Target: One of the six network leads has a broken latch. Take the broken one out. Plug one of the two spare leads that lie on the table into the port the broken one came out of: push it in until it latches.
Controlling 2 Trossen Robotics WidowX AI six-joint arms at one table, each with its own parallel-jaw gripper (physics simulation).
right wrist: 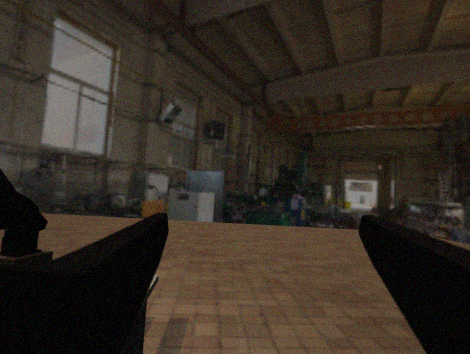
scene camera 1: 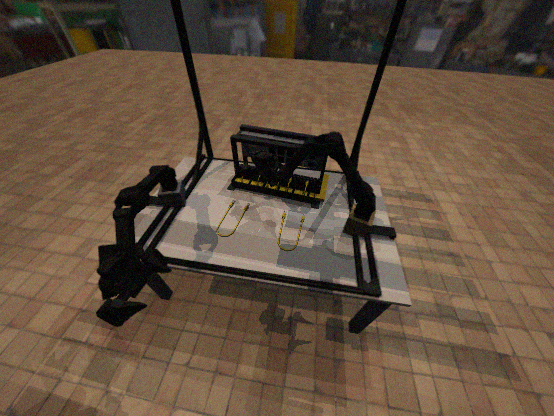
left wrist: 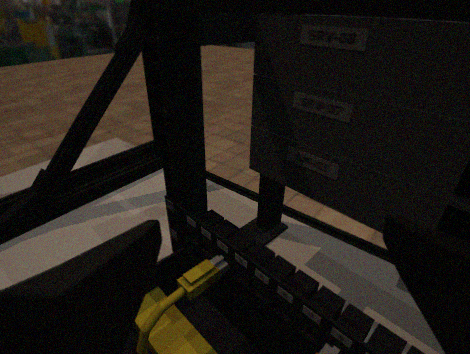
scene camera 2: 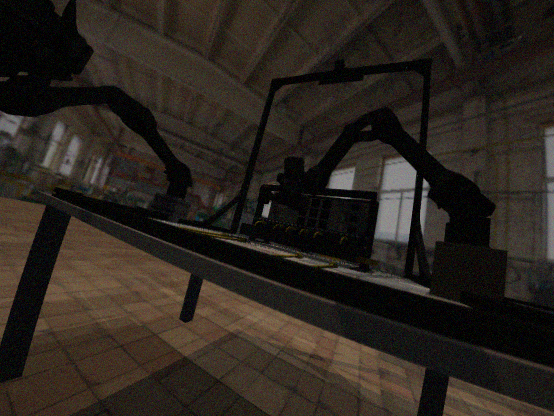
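Seen in the pictures: left gripper, between the fingertips: (left wrist: 271, 228) (scene camera 2: 278, 205); right gripper, between the fingertips: (right wrist: 263, 223) (scene camera 1: 158, 286); left arm's base, origin of its link: (right wrist: 20, 252) (scene camera 1: 362, 214) (scene camera 2: 466, 248); right arm's base, origin of its link: (scene camera 1: 170, 186) (scene camera 2: 174, 197).
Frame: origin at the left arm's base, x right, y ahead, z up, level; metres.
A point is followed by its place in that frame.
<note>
A black server rack (scene camera 1: 275, 134) @(x 0.193, y 0.531, z 0.148 m) (scene camera 2: 337, 194) @(x 0.108, y 0.358, z 0.140 m) (left wrist: 177, 140) @(x 0.046, y 0.688, z 0.059 m) stands on a yellow base (scene camera 1: 323, 186) @(x 0.171, y 0.224, z -0.061 m) at the back of the table (scene camera 1: 246, 248) @(x -0.332, y 0.393, z -0.102 m). Several yellow leads (scene camera 1: 292, 183) @(x 0.063, y 0.374, z -0.016 m) are plugged into its low port row (left wrist: 269, 267) @(x 0.069, y 0.603, z -0.005 m). In the left wrist view one yellow plug (left wrist: 200, 277) @(x 0.027, y 0.622, z -0.008 m) sits in a port near the rack's left post. My left gripper (scene camera 1: 263, 165) @(x 0.037, y 0.572, z 0.066 m) (scene camera 2: 288, 197) (left wrist: 271, 228) @(x 0.037, y 0.572, z 0.066 m) is open and empty, low in front of the ports, astride that plug. Two spare yellow leads (scene camera 1: 227, 235) @(x -0.317, y 0.502, z -0.097 m) (scene camera 1: 288, 249) @(x -0.255, y 0.230, z -0.096 m) lie in U shapes on the table. My right gripper (scene camera 1: 116, 289) (right wrist: 263, 223) @(x -0.665, y 0.397, z 0.182 m) is open and empty, off the table's left edge.
A tall black frame (scene camera 1: 193, 82) @(x 0.115, y 0.946, z 0.350 m) (scene camera 2: 259, 144) @(x 0.141, y 0.953, z 0.469 m) rises behind the rack. Black rails (scene camera 1: 366, 264) @(x -0.167, y -0.092, z -0.093 m) run along the table's sides. Labelled units (left wrist: 333, 36) @(x 0.135, y 0.638, z 0.128 m) fill the rack above the ports. Brick floor (scene camera 1: 275, 363) lies all around.
</note>
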